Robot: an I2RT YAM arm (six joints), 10 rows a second.
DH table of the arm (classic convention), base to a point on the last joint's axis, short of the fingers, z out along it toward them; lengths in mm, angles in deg. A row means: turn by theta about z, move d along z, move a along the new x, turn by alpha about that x. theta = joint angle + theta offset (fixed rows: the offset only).
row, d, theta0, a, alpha
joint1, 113.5, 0, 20, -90
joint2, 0, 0, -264, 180
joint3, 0, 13.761, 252.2, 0
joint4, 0, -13.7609, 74, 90
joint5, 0, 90, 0, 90
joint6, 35.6, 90, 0, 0
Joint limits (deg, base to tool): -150..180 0..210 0..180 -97..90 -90..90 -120..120
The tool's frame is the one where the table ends.
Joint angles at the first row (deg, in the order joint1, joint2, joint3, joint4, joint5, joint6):
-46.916 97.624 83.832 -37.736 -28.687 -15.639
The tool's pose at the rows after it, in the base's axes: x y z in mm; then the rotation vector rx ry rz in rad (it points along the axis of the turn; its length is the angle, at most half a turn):
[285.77, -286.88, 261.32, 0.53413, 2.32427, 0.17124]
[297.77, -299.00, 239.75, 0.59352, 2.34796, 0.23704]
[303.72, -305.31, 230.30, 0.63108, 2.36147, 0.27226]
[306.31, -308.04, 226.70, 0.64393, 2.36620, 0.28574]
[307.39, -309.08, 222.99, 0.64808, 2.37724, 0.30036]
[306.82, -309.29, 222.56, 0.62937, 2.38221, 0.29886]
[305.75, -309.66, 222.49, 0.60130, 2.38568, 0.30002]
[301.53, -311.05, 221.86, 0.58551, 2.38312, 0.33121]
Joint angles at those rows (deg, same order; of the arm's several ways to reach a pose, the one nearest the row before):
-47.572 106.301 88.313 -37.889 -29.234 -12.535
-47.528 111.570 91.111 -38.500 -29.889 -10.677
-47.528 114.366 93.253 -39.616 -30.130 -9.562
-47.528 115.547 94.259 -40.098 -30.261 -9.191
-47.528 116.354 94.781 -40.840 -30.436 -9.388
-47.616 116.400 94.783 -41.037 -30.633 -10.394
-47.790 116.399 94.783 -41.298 -31.157 -11.813
-48.446 116.399 94.718 -42.283 -32.862 -13.038

